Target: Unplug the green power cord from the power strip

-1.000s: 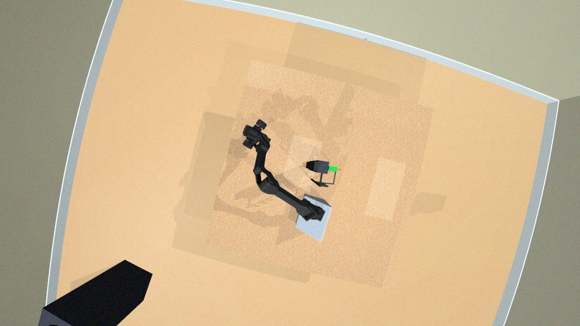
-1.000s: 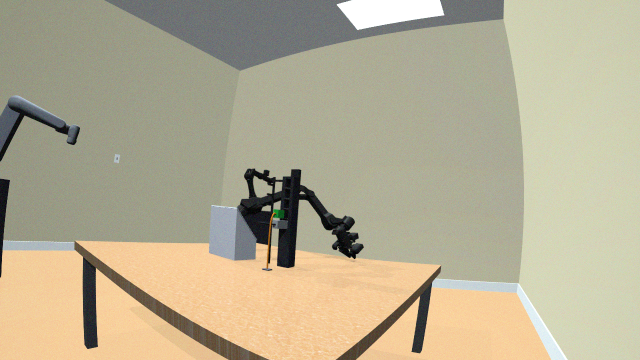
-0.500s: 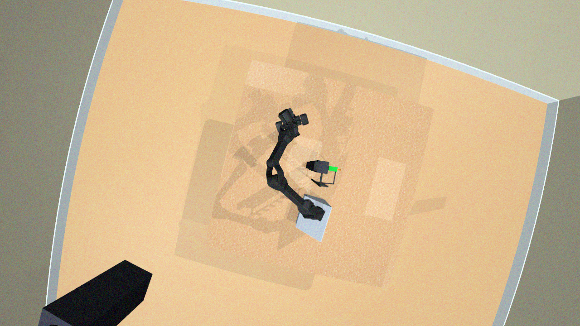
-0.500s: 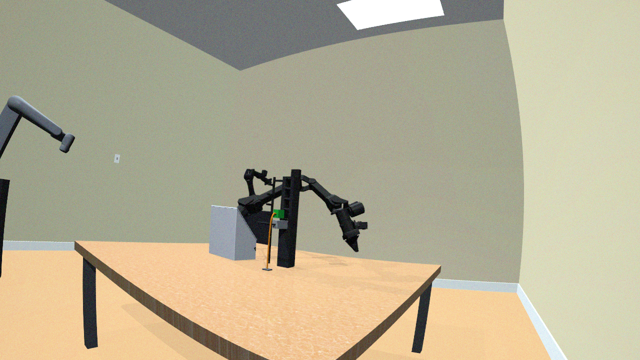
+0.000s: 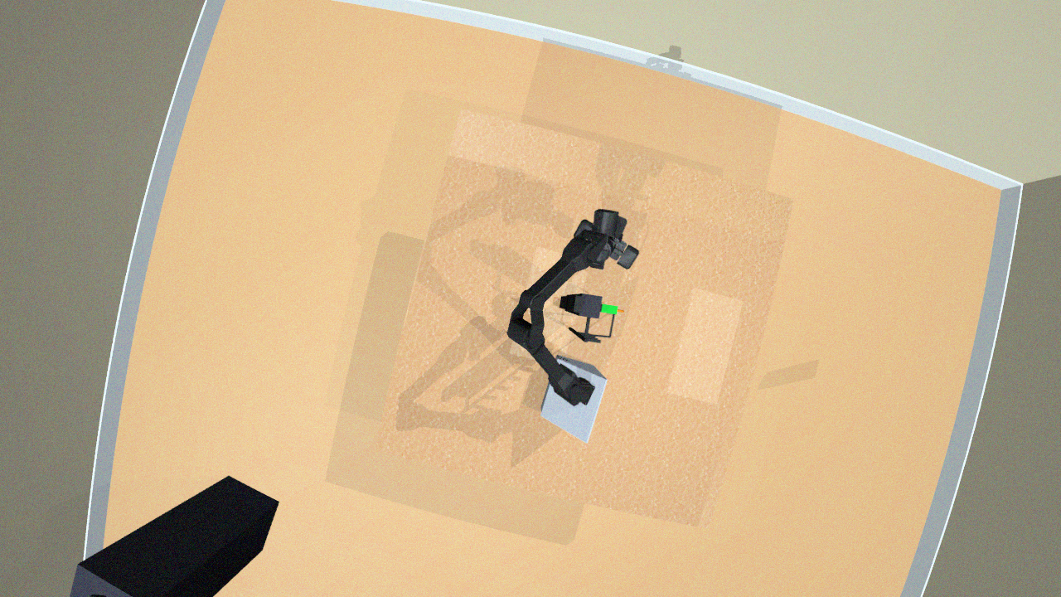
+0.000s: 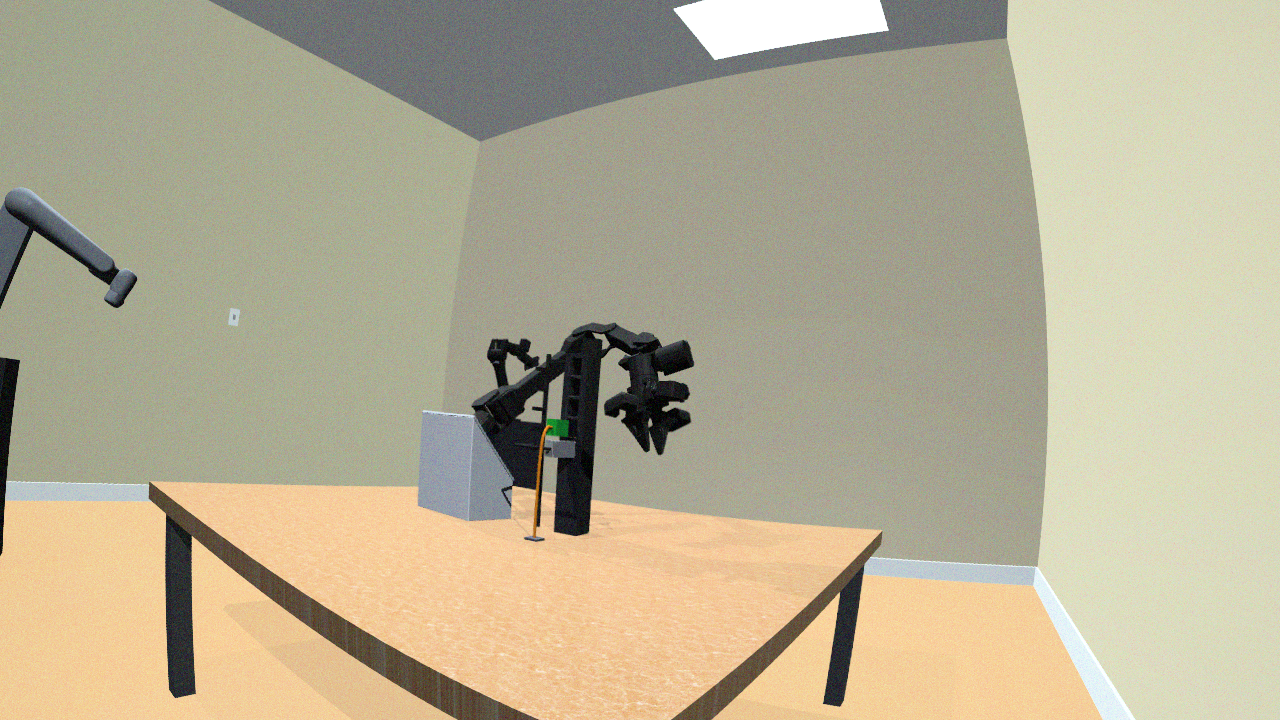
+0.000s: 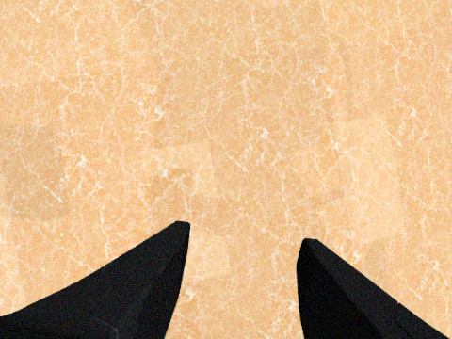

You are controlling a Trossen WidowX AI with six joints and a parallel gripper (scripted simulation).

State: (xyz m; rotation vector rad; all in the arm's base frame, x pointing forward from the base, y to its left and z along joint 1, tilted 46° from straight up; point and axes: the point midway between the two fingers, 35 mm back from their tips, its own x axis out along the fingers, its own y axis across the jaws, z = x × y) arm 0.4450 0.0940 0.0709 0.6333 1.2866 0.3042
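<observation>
Now: the green plug 210 mm behind my gripper tip, 60 mm to the right of it and 40 mm above it.
</observation>
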